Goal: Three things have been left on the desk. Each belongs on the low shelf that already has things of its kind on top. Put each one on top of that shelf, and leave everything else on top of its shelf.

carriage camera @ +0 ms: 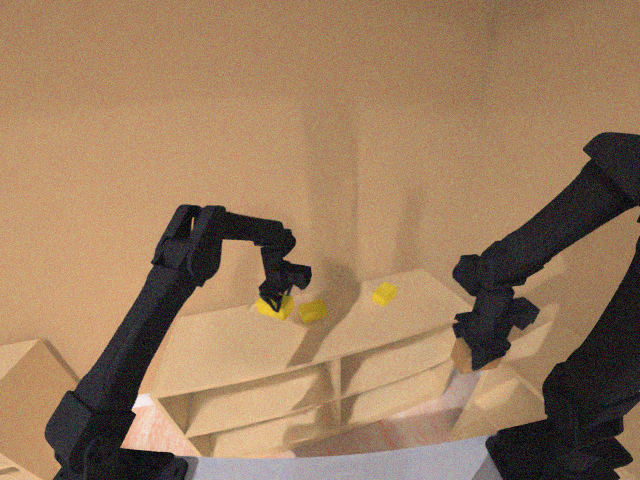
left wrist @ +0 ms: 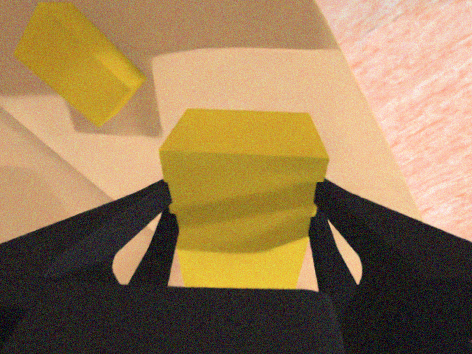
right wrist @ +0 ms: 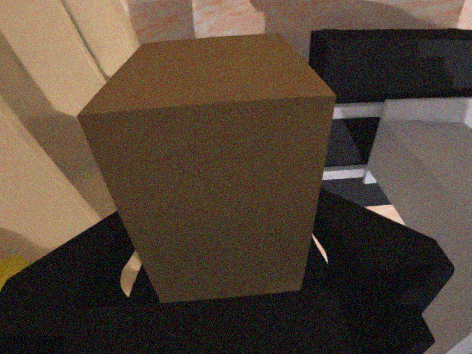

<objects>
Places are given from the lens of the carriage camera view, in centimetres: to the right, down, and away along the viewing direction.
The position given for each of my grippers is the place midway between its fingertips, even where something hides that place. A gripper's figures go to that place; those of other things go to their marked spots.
my left gripper [carriage camera: 281, 305]: -12, 21, 71
my right gripper [carriage camera: 468, 360]: 34, 27, 47
brown box [carriage camera: 461, 353]: 30, 24, 45
</objects>
